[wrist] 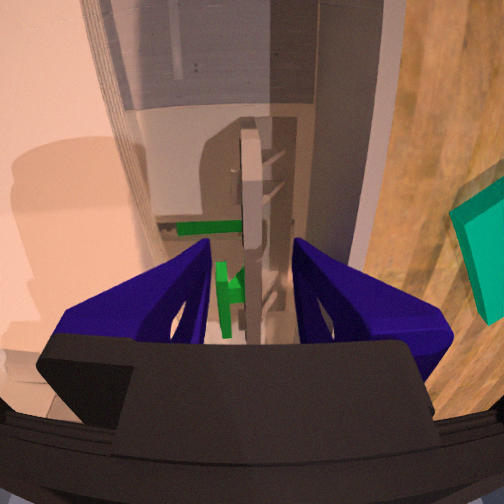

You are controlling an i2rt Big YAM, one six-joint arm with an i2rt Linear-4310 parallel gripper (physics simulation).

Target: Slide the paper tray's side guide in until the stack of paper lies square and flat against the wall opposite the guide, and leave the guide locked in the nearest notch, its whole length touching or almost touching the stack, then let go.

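Observation:
My gripper (250, 245) has two blue fingers, open, pointing down into the grey paper tray (225, 150). Between the fingertips stands the grey side guide (251, 200), a narrow upright bar running away from me. Green parts of the guide's latch show beside it: a horizontal bar (209, 227) just beyond the left fingertip and a T-shaped tab (227, 295) between the fingers. The fingers straddle the guide without visibly touching it. The paper stack (60, 150) is the pale sheet surface at the left, its layered edge (125, 150) facing the guide. Short pegs or notches (274, 190) sit right of the guide.
The tray's right wall (345, 125) runs up the picture, with a wooden table top (440, 150) beyond it. A teal block (482, 250) lies on the wood at the right edge.

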